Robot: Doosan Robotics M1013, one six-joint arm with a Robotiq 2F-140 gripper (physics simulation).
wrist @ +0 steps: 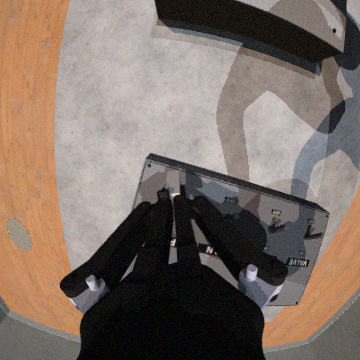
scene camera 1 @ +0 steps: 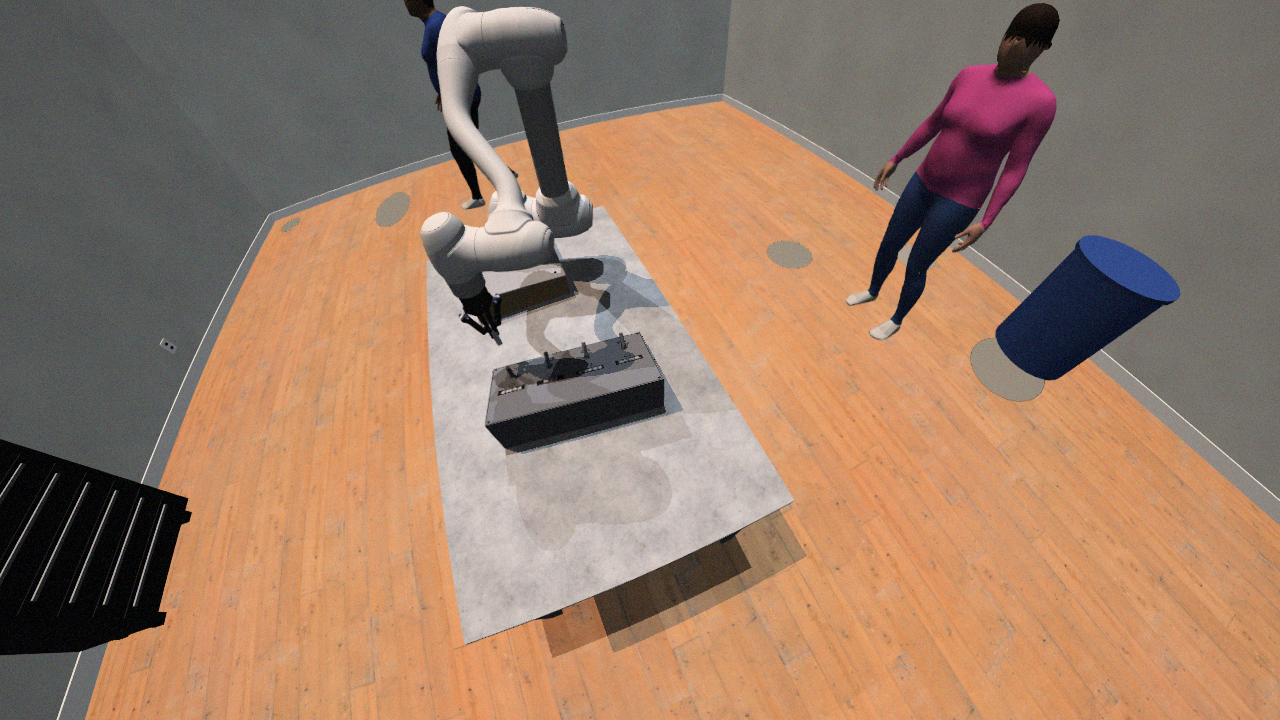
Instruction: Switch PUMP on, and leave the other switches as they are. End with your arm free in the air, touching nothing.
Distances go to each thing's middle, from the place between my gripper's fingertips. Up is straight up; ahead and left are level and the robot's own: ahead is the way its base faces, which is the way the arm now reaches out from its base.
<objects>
The grey switch box [scene camera 1: 537,401] lies 140 mm ahead of my hand, 200 mm to the left of it and 90 mm below it.
</objects>
